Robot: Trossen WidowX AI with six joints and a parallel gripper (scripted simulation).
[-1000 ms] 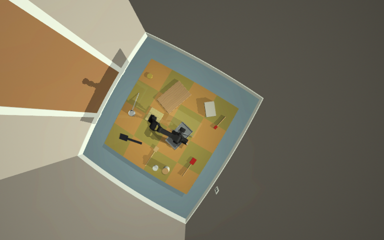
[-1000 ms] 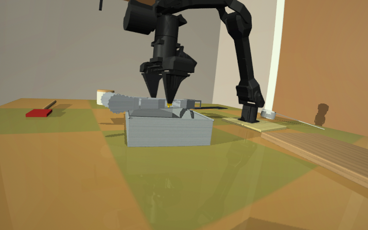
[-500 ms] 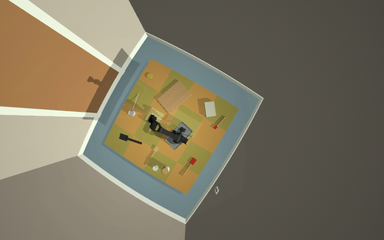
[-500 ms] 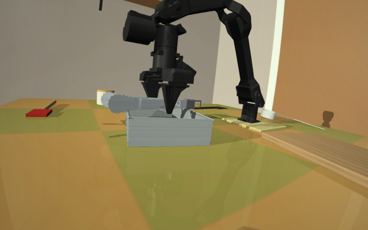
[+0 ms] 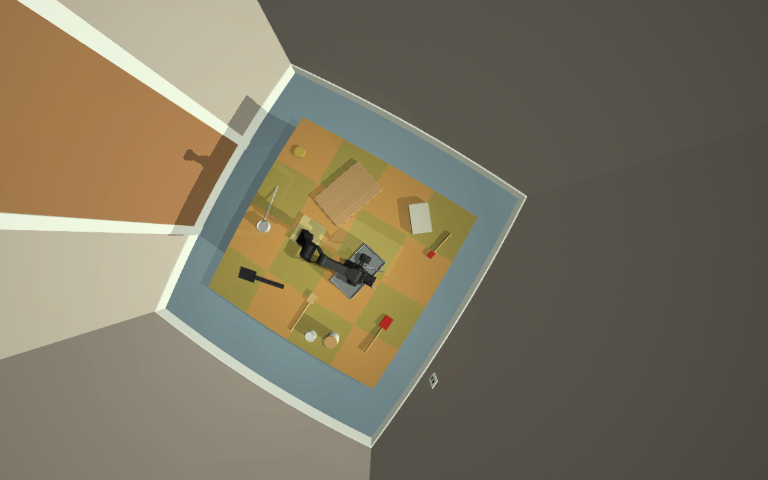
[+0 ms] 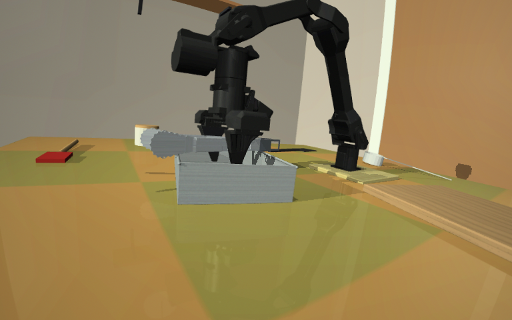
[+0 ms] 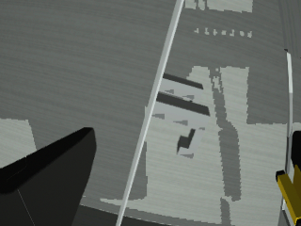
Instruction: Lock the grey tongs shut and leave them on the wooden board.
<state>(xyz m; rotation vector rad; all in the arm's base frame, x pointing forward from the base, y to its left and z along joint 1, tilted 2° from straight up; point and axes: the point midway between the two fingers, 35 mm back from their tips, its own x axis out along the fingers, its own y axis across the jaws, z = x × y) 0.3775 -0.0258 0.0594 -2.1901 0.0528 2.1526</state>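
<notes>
Now: gripper tip 20 mm to the left of the grey roasting tin. Round my gripper tip: yellow lock piece (10 mm behind, 20 mm to the left, 40 mm above); then red spatula (270 mm ahead, 320 mm to the right, 20 mm below); then thin tong arm (30 mm ahead, 30 mm to the right, 40 mm above).
</notes>
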